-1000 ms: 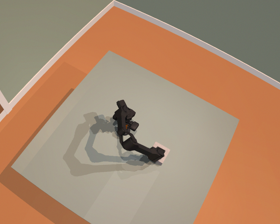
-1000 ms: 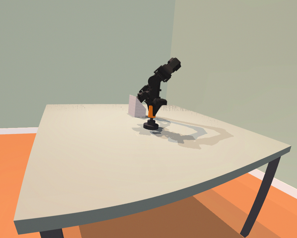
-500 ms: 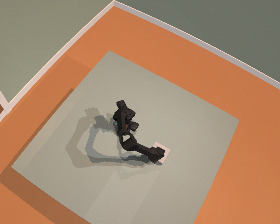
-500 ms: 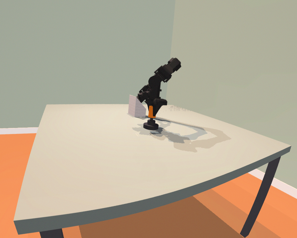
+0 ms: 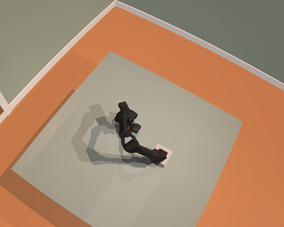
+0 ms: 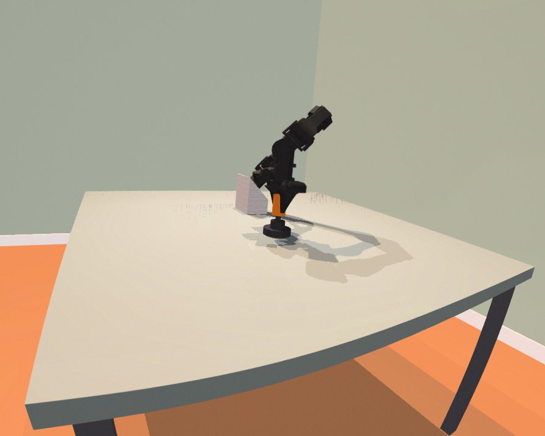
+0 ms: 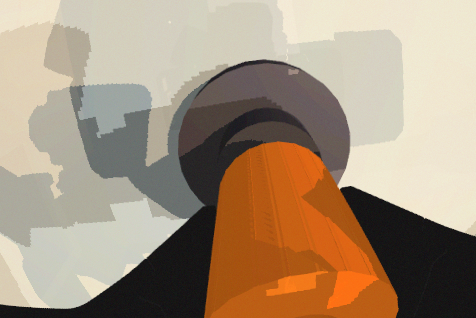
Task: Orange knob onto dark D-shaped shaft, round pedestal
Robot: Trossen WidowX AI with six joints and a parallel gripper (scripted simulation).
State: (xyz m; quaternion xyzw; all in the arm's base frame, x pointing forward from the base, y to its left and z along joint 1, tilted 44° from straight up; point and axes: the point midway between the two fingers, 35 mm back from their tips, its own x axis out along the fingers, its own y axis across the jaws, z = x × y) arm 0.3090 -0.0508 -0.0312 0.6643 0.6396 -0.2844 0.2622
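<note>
My gripper tip is now 2 cm below the orange knob. The rest, counted from my gripper tip: dark pedestal 4 cm below.
</note>
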